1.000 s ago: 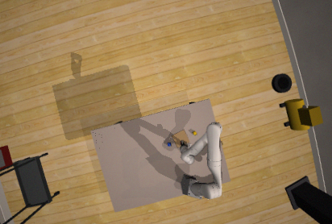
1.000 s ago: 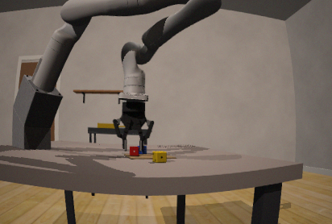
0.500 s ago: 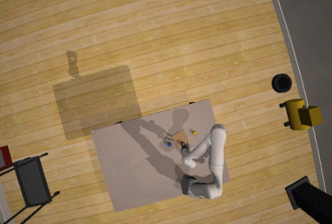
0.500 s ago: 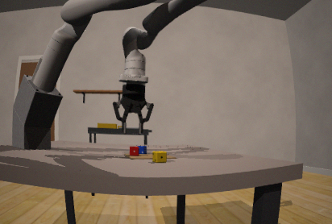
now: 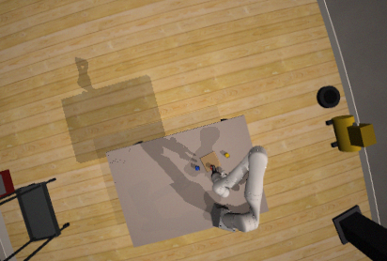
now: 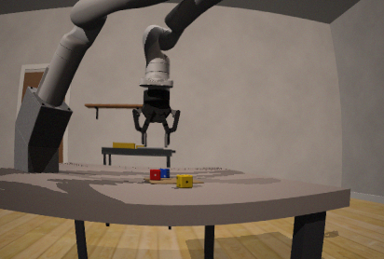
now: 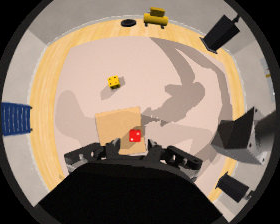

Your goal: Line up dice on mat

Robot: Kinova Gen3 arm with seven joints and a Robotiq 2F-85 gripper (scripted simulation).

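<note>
The blue die lies 120 mm to the left of my hand, 100 mm below it and 50 mm ahead of it. Also, from my hand: yellow die 160 mm to the right, 100 mm below, 40 mm ahead; red die 90 mm below; tan mat 110 mm below, 40 mm ahead, 10 mm to the right.
</note>
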